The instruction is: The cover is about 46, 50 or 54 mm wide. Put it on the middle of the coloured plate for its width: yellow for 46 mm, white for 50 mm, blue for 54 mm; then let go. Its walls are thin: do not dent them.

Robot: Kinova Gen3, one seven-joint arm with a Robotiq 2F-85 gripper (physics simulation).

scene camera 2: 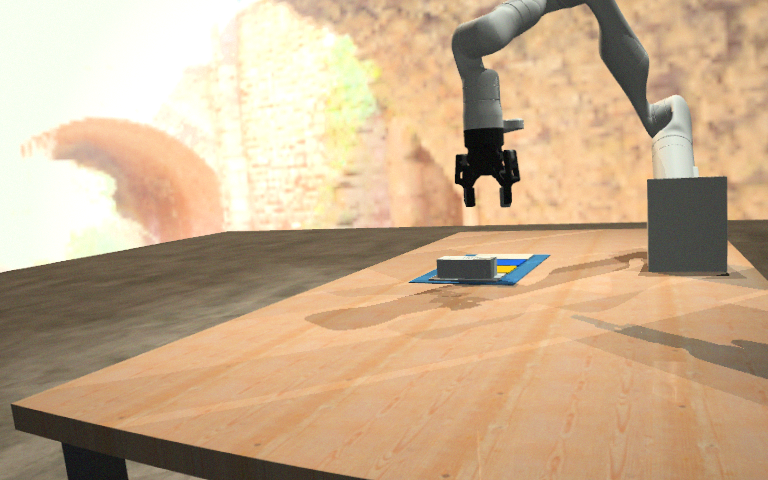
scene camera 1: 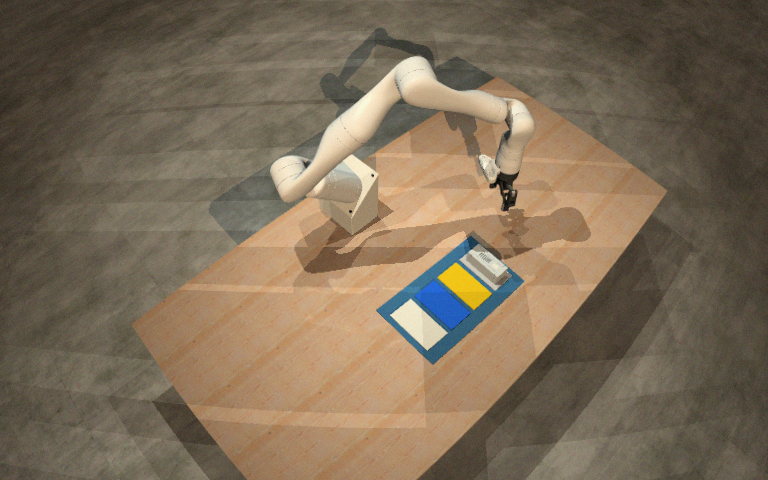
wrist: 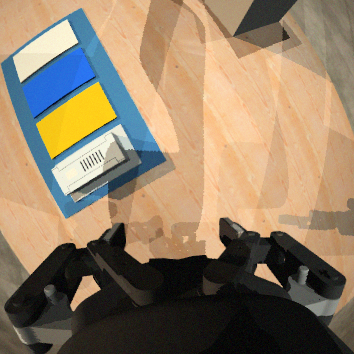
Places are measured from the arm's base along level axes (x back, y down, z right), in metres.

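Pixels of known places: gripper, between the fingertips: (scene camera 2: pixel 487 207) (scene camera 1: pixel 498 198) (wrist: pixel 172 230); arm's base, origin of its link: (scene camera 2: pixel 676 205) (scene camera 1: pixel 349 187).
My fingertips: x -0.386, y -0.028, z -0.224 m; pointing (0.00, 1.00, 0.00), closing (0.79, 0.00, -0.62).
Note:
For each thing: its top centre in the pictures, then the offset to it from my fingertips. Level surfaces: height alone.
- cover, centre of its top: (wrist: pixel 85 163) (scene camera 2: pixel 466 257) (scene camera 1: pixel 488 260) dz +0.130, dx -0.063, dy +0.115 m
- yellow plate, centre of its top: (wrist: pixel 72 119) (scene camera 2: pixel 480 268) (scene camera 1: pixel 464 285) dz +0.223, dx -0.046, dy +0.155 m
- blue plate, centre of its top: (wrist: pixel 55 80) (scene camera 2: pixel 491 262) (scene camera 1: pixel 442 304) dz +0.317, dx -0.028, dy +0.155 m
- white plate, centre of its top: (scene camera 2: pixel 502 256) (scene camera 1: pixel 418 324) (wrist: pixel 42 48) dz +0.410, dx -0.011, dy +0.155 m
- wooden table, height of its surface: dy +0.161 m
The cover (scene camera 1: pixel 487 264) (scene camera 2: pixel 466 268) (wrist: pixel 90 162), a pale box with dark slots on top, sits on a light grey plate at one end of the blue board (scene camera 1: pixel 384 310) (scene camera 2: pixel 523 273) (wrist: pixel 145 145). Beside it lie the yellow plate (scene camera 1: pixel 464 286) (scene camera 2: pixel 505 269) (wrist: pixel 76 121), then the blue plate (scene camera 1: pixel 441 304) (scene camera 2: pixel 509 262) (wrist: pixel 59 82), then the white plate (scene camera 1: pixel 417 324) (wrist: pixel 45 50) at the far end. My gripper (scene camera 1: pixel 508 208) (scene camera 2: pixel 487 204) (wrist: pixel 172 230) is open and empty, high above the table and off to the side of the cover. The cover's width cannot be told by eye.
The board lies on the wooden table (scene camera 1: pixel 317 350) (scene camera 2: pixel 396 384) (wrist: pixel 240 150). The robot's base block (scene camera 1: pixel 362 198) (scene camera 2: pixel 687 226) (wrist: pixel 250 15) stands on the table, apart from the board. Shadows of the arm fall across the table and the cover's end of the board.

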